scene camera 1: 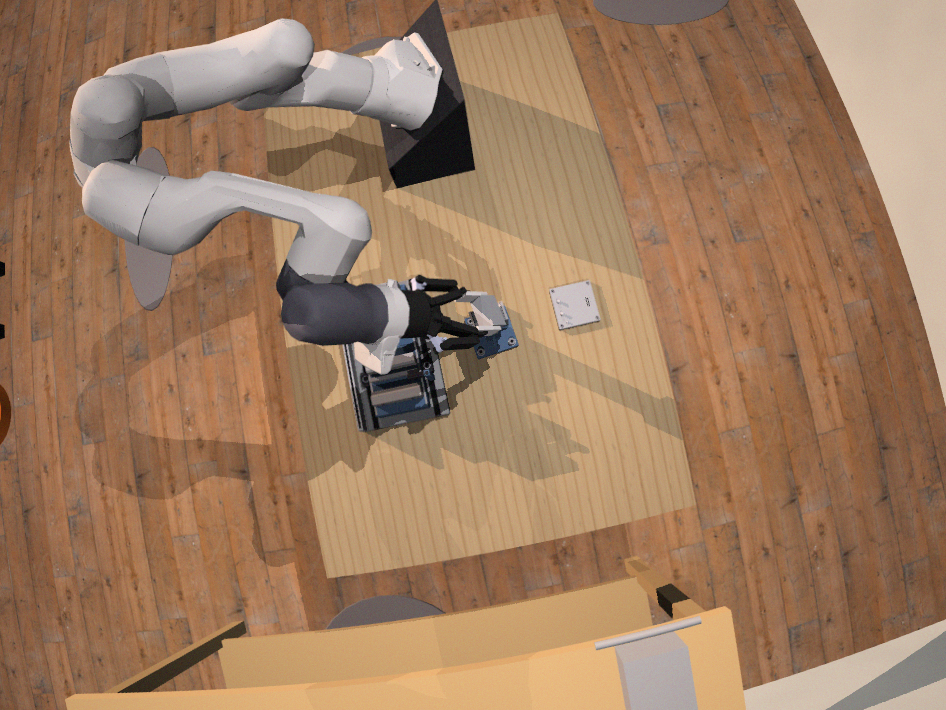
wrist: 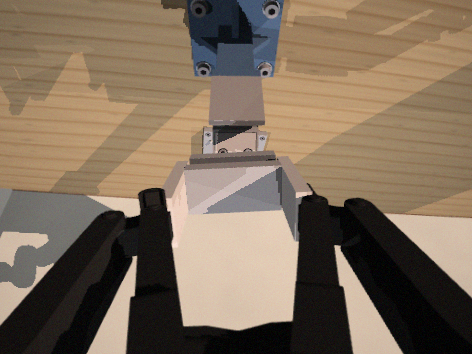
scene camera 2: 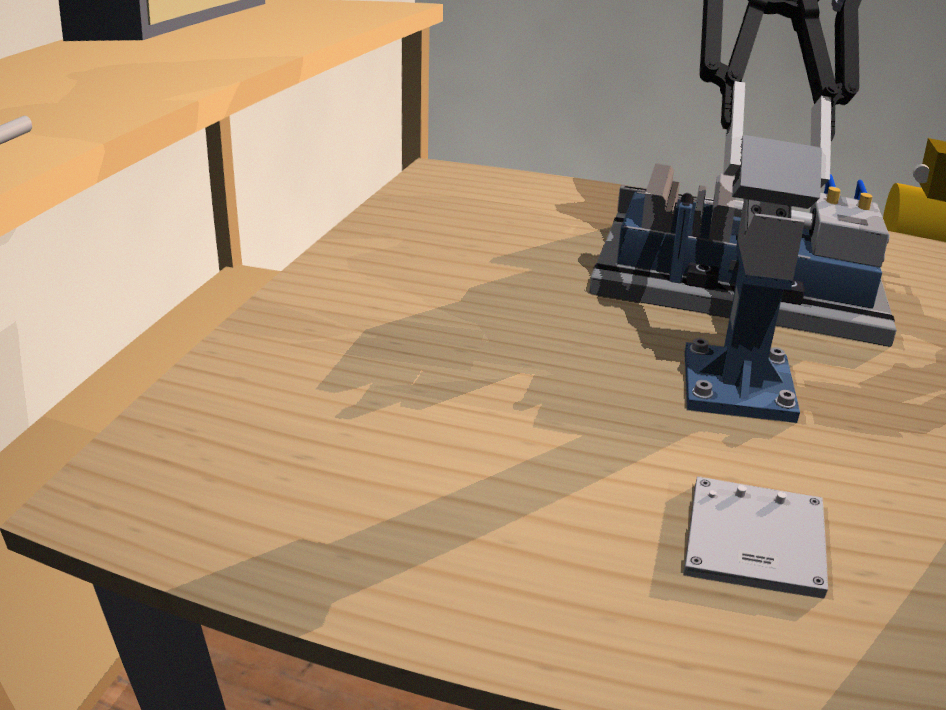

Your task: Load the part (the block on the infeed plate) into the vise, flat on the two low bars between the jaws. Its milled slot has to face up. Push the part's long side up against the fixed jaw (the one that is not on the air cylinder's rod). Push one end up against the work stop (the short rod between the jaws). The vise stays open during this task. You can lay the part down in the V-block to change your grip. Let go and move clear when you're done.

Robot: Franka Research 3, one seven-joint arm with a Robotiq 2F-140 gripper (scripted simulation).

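Note:
There's a part here that you'd find in scene camera 2, in scene camera 1 and in the wrist view: the part [scene camera 2: 773, 171], [scene camera 1: 487, 312], [wrist: 232, 182]. Those same cameras show the gripper [scene camera 2: 776, 177], [scene camera 1: 488, 313], [wrist: 233, 177] too.

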